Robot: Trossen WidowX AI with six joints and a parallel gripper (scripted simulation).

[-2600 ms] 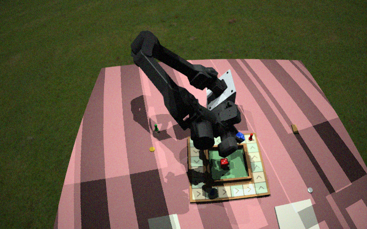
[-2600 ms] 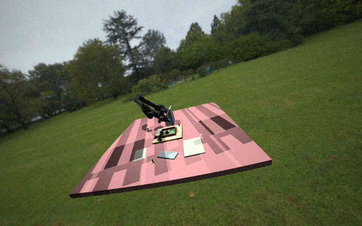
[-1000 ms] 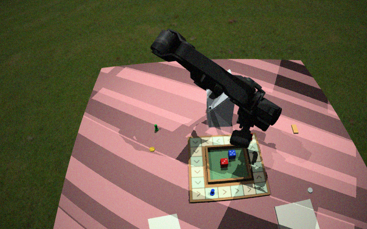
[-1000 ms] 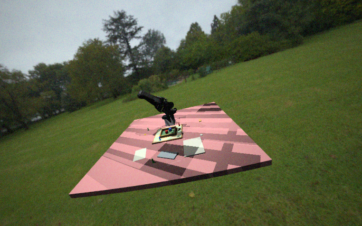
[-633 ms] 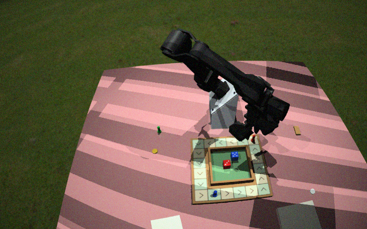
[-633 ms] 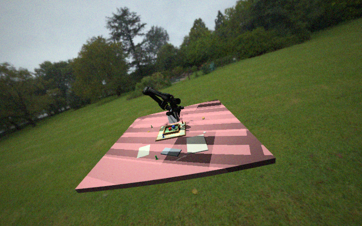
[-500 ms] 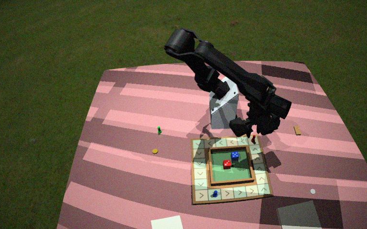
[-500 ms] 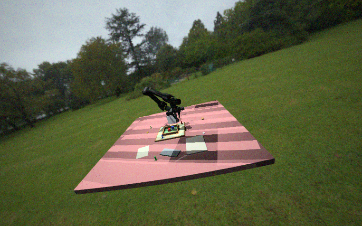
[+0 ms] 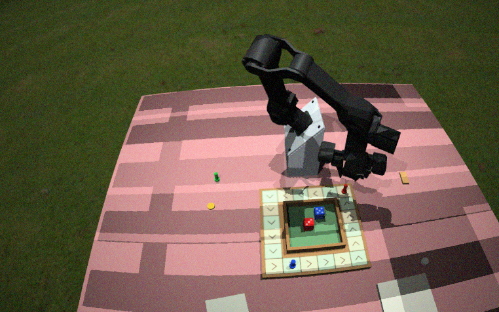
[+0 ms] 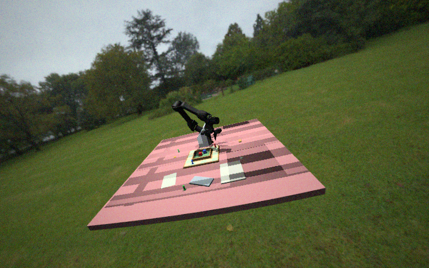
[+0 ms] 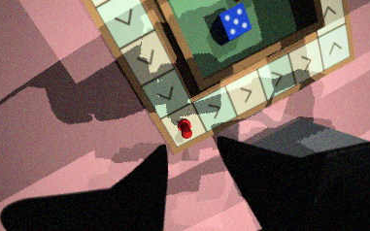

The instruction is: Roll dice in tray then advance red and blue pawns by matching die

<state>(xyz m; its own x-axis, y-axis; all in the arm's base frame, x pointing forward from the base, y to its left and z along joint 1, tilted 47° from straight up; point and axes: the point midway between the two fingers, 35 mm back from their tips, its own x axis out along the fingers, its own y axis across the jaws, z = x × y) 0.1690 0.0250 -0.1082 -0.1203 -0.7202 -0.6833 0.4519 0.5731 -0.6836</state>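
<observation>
The red pawn lies 1 cm behind my gripper tip and 5 cm below it. From my gripper tip the other things lie so: blue pawn (20 cm ahead, 20 cm to the right, 5 cm below); then green sunken tray (9 cm ahead, 12 cm to the right, 7 cm below); then tan block (2 cm behind, 24 cm to the left, 8 cm below).
</observation>
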